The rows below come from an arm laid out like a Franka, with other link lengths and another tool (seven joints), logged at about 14 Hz.
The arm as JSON. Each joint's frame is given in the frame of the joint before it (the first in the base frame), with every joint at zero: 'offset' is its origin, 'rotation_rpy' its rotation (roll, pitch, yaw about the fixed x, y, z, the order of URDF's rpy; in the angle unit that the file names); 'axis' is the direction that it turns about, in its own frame. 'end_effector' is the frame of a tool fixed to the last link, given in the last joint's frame.
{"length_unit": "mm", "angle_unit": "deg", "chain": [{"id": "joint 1", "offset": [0.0, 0.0, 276.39], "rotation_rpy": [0.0, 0.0, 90.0], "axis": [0.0, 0.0, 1.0]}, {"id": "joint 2", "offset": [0.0, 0.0, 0.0], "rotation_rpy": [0.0, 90.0, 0.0], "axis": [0.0, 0.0, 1.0]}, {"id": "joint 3", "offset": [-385.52, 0.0, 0.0], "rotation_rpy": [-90.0, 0.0, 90.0], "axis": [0.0, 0.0, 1.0]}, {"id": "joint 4", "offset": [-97.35, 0.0, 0.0], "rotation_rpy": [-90.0, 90.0, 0.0], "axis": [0.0, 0.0, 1.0]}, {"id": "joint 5", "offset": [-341.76, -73.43, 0.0], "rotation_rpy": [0.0, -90.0, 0.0], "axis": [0.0, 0.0, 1.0]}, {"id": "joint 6", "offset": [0.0, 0.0, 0.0], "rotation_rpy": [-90.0, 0.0, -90.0], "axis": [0.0, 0.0, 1.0]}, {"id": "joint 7", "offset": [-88.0, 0.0, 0.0], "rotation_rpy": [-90.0, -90.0, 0.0], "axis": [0.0, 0.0, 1.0]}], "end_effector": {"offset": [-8.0, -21.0, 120.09], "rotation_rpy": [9.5, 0.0, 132.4]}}
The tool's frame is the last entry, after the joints.
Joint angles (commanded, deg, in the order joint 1, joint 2, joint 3, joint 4, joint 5, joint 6, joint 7), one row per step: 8.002, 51.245, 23.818, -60.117, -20.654, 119.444, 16.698; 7.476, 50.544, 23.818, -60.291, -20.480, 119.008, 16.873; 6.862, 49.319, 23.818, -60.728, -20.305, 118.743, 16.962; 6.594, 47.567, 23.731, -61.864, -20.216, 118.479, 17.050; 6.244, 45.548, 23.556, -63.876, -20.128, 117.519, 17.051; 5.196, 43.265, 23.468, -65.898, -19.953, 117.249, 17.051; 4.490, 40.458, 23.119, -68.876, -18.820, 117.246, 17.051; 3.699, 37.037, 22.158, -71.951, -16.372, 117.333, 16.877; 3.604, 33.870, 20.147, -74.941, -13.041, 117.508, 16.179; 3.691, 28.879, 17.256, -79.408, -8.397, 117.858, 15.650; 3.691, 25.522, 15.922, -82.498, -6.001, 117.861, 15.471; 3.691, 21.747, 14.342, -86.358, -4.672, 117.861, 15.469; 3.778, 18.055, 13.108, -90.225, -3.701, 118.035, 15.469; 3.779, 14.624, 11.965, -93.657, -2.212, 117.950, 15.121; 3.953, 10.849, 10.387, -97.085, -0.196, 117.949, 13.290; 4.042, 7.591, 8.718, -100.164, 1.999, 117.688, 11.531; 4.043, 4.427, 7.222, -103.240, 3.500, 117.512, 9.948; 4.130, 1.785, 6.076, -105.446, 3.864, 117.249, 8.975; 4.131, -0.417, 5.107, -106.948, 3.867, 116.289, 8.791
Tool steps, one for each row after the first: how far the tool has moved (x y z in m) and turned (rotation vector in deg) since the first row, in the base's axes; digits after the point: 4 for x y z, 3 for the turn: 0.0010, -0.0072, 0.0075, -0.010, -0.069, -0.705; 0.0013, -0.0152, 0.0207, 0.018, -0.583, -1.330; -0.0028, -0.0182, 0.0353, -0.295, -1.059, -1.430; -0.0105, -0.0226, 0.0446, -1.349, -0.444, -1.370; -0.0151, -0.0351, 0.0588, -1.922, -0.619, -1.979; -0.0247, -0.0433, 0.0719, -2.064, -0.279, -2.469; -0.0346, -0.0572, 0.0905, -1.440, 0.024, -3.782; -0.0442, -0.0713, 0.1040, -0.634, 0.707, -5.143; -0.0613, -0.0912, 0.1275, 0.831, 1.215, -7.593; -0.0756, -0.1014, 0.1424, 1.569, 1.569, -8.896; -0.0928, -0.1158, 0.1550, 1.215, 1.796, -10.339; -0.1115, -0.1269, 0.1664, 0.872, 1.857, -11.401; -0.1296, -0.1382, 0.1768, 1.101, 2.198, -12.399; -0.1492, -0.1513, 0.1902, 1.692, 2.175, -12.421; -0.1668, -0.1663, 0.1993, 2.592, 2.610, -12.811; -0.1845, -0.1813, 0.2068, 3.122, 2.835, -13.132; -0.1994, -0.1928, 0.2151, 3.013, 2.575, -13.307; -0.2125, -0.2037, 0.2225, 2.730, 2.738, -14.041
